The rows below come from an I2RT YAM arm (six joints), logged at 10 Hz.
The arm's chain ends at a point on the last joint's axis. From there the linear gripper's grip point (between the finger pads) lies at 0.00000 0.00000 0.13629 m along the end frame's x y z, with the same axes.
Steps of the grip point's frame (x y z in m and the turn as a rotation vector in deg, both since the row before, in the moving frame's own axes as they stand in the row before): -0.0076, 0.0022, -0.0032, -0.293, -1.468, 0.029; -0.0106, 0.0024, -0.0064, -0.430, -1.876, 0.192; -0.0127, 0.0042, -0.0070, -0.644, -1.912, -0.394; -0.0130, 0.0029, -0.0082, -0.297, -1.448, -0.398; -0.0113, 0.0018, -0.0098, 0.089, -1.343, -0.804; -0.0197, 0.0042, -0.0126, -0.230, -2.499, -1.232; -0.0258, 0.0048, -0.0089, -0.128, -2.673, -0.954; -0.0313, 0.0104, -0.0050, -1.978, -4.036, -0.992; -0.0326, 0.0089, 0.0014, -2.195, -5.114, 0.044
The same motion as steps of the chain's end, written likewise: -0.0041, 0.0015, -0.0032, -0.293, -1.468, 0.029; -0.0061, 0.0014, -0.0063, -0.430, -1.876, 0.192; -0.0082, 0.0027, -0.0069, -0.644, -1.912, -0.394; -0.0096, 0.0022, -0.0082, -0.297, -1.448, -0.398; -0.0081, 0.0020, -0.0098, 0.089, -1.343, -0.804; -0.0138, 0.0036, -0.0125, -0.230, -2.499, -1.232; -0.0194, 0.0044, -0.0088, -0.128, -2.673, -0.954; -0.0218, 0.0056, -0.0046, -1.978, -4.036, -0.992; -0.0205, 0.0037, 0.0020, -2.195, -5.114, 0.044
